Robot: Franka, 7 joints.
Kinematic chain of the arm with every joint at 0, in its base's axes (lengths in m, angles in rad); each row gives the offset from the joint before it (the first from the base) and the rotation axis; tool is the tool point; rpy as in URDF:
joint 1: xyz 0 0 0.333 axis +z
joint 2: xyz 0 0 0 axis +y
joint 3: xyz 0 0 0.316 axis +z
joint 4: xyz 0.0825 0 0 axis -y
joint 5: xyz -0.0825 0 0.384 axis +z
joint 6: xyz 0 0 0 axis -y
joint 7: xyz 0.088 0 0 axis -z
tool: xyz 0 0 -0.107 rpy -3.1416 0 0
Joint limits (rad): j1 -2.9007..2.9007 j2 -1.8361..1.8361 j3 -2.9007..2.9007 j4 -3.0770..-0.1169 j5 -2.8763..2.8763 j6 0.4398..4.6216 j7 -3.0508..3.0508
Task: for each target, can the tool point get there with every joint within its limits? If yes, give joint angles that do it. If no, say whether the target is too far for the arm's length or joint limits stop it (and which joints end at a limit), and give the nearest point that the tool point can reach.
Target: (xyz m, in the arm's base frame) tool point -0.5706 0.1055 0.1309
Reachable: yes | joints -0.8058 -1.1057 -2.2514 -1.5087 2.3715 3.7056 -0.5968
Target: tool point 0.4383 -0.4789 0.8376
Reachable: yes | joints -0.9757 0.8088 1.5574 -0.3471 0.8036 3.3369 -2.5491
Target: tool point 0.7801 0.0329 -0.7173
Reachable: no: too far | nearest point 0.5425 0.0229 -0.2930 | short by 0.486 m
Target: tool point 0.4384 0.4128 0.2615
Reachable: yes | joints -1.3270 -1.5131 1.5117 -1.9737 -1.0729 3.8236 -0.9184
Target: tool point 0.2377 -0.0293 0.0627
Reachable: yes | joints -2.1232 -0.7766 2.1994 -2.8228 1.7425 1.8016 0.6202
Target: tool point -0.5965 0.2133 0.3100
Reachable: yes | joints -1.0862 -1.0220 -2.1058 -1.2874 -0.0592 1.1680 0.6229
